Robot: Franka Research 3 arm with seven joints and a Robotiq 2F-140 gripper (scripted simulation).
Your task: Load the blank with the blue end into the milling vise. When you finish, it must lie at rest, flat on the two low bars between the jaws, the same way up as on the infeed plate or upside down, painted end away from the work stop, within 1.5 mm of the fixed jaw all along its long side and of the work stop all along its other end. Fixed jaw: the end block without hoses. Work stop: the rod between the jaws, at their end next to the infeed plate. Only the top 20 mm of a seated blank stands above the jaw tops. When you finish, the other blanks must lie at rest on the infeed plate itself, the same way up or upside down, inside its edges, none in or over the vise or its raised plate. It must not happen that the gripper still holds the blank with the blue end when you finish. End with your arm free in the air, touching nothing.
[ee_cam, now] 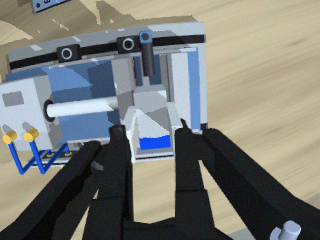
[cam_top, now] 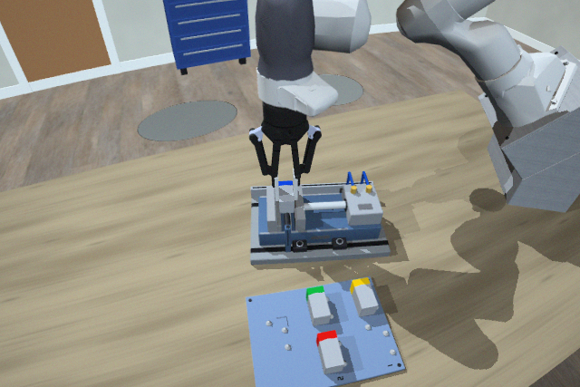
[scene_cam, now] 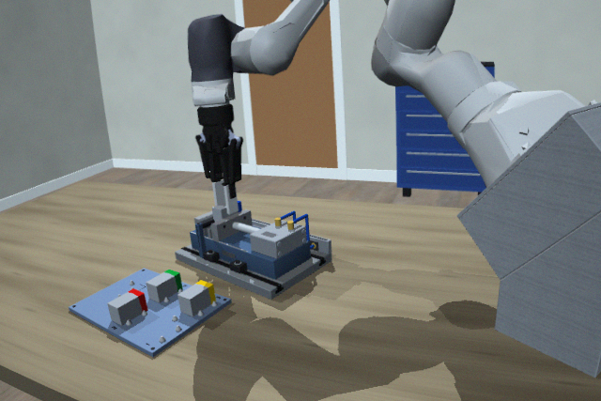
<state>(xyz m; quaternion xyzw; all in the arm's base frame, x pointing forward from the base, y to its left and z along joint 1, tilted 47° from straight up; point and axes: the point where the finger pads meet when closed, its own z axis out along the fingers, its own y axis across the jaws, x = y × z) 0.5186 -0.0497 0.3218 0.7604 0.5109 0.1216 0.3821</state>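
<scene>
My hand is 40 mm above the blue-ended blank. Also, from my hand: hosed jaw block (130 mm behind, 100 mm to the left, 60 mm below); fixed jaw (30 mm ahead, 10 mm to the right, 60 mm below); work stop rod (30 mm ahead, 50 mm to the left, 40 mm below).
</scene>
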